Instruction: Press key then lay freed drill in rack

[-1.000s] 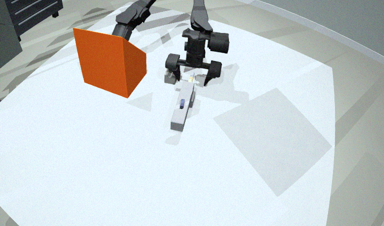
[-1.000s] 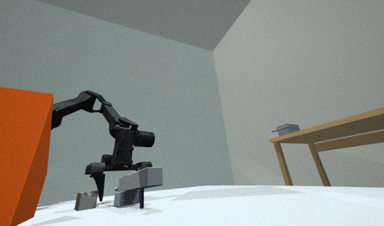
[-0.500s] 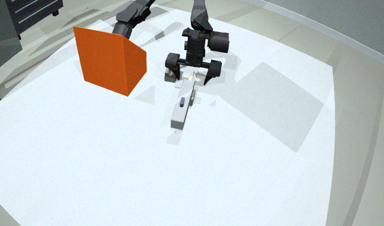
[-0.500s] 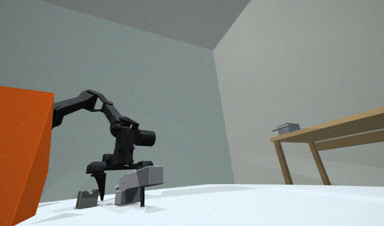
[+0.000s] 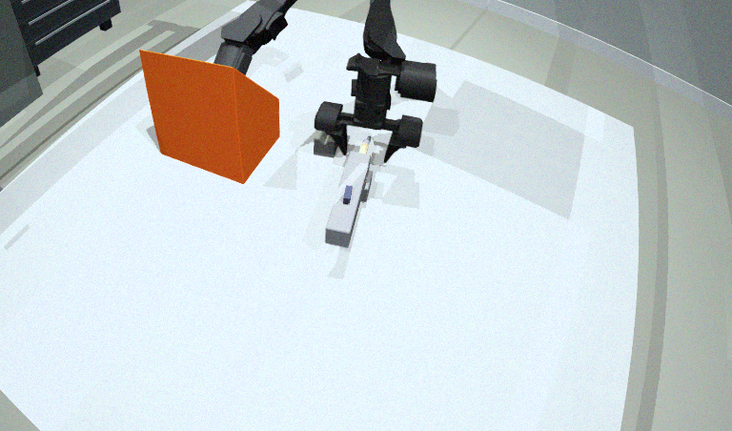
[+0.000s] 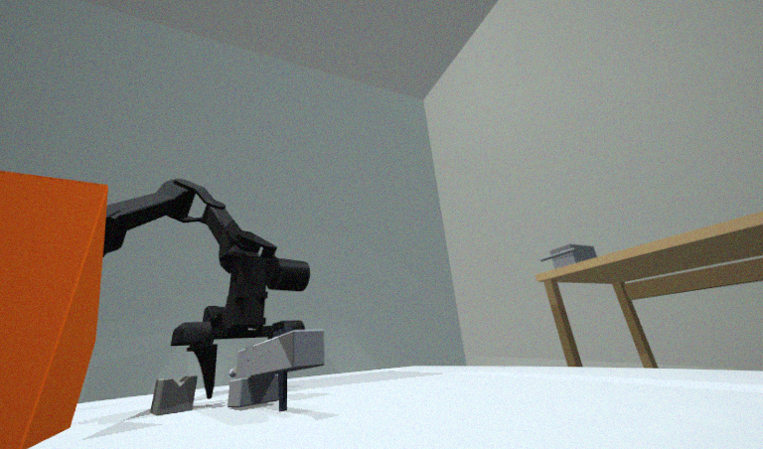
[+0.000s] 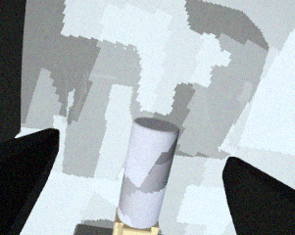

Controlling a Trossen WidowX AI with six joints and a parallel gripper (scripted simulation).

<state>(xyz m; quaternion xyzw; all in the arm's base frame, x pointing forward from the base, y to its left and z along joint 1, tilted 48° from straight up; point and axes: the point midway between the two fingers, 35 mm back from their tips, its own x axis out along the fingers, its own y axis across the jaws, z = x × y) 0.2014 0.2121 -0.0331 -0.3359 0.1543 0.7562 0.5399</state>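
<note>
Now: gripper tip 4 cm to the left of the drill, 4 cm below it and 1 cm short of it. Round my gripper tip: blue key: 16 cm to the right, 5 cm ahead, 4 cm above; rack: 8 cm behind, 1 cm above; housing: 13 cm to the right, 5 cm ahead, 4 cm above.
</note>
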